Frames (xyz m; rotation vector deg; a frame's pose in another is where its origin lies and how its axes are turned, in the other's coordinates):
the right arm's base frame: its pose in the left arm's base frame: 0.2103 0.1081 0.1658 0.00 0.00 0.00
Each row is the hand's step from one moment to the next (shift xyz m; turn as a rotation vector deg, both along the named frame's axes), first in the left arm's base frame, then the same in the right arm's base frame.
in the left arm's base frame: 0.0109 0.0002 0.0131 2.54 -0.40 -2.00
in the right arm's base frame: 0.0109 0.0002 0.0131 2.54 -0.40 -2.00
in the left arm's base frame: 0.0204 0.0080 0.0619 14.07 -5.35 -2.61
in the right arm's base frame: 0.0204 0.0080 0.0619 14.07 -5.35 -2.61
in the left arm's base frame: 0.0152 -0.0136 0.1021 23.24 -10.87 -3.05
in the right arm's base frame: 0.0152 -0.0136 0.1021 23.24 -10.87 -3.05
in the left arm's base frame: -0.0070 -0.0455 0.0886 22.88 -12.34 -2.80
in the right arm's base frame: -0.0070 -0.0455 0.0886 22.88 -12.34 -2.80
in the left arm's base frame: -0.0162 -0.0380 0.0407 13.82 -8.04 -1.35
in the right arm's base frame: -0.0162 -0.0380 0.0407 13.82 -8.04 -1.35
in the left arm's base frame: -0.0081 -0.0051 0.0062 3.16 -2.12 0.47
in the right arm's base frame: -0.0081 -0.0051 0.0062 3.16 -2.12 0.47
